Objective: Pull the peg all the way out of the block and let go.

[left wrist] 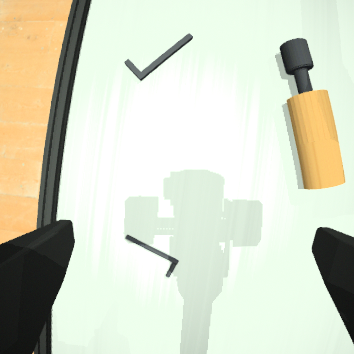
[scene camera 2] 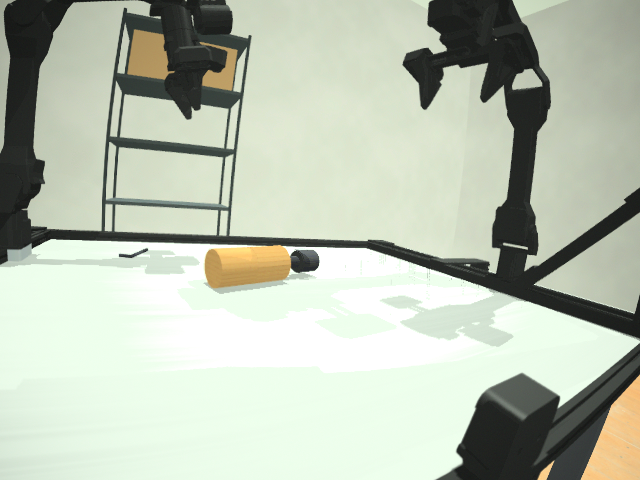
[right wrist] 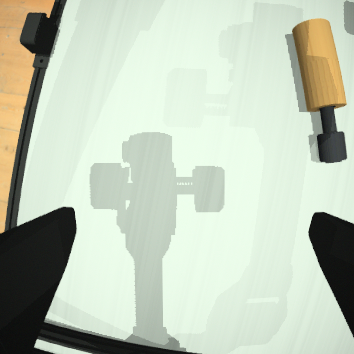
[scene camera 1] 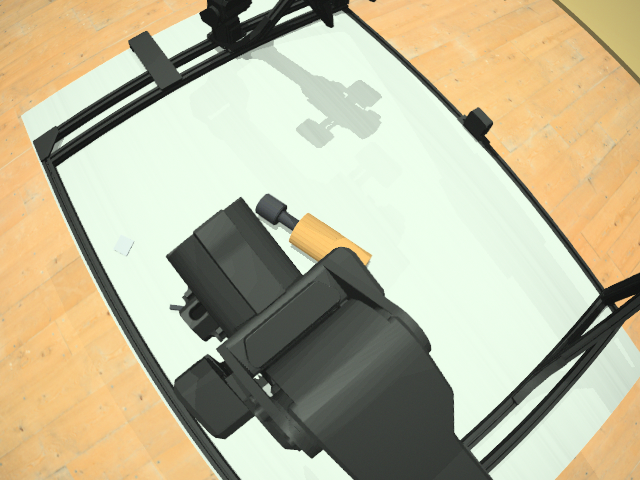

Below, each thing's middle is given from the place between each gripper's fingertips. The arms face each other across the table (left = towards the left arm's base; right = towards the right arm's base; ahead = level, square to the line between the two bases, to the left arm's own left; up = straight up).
Right now the black peg (scene camera 1: 273, 210) is 15 cm ahead of my right hand, 18 cm to the left of it and 26 cm below it. From my right hand the other things lie so: wooden block (scene camera 2: 224, 267): 10 cm ahead, 24 cm to the left, 26 cm below.
Right now the wooden block is 140 mm behind my left hand, 130 mm to the right of it and 250 mm below it. The rest, counted from my left hand: black peg (100 mm behind, 190 mm to the right, 250 mm below).
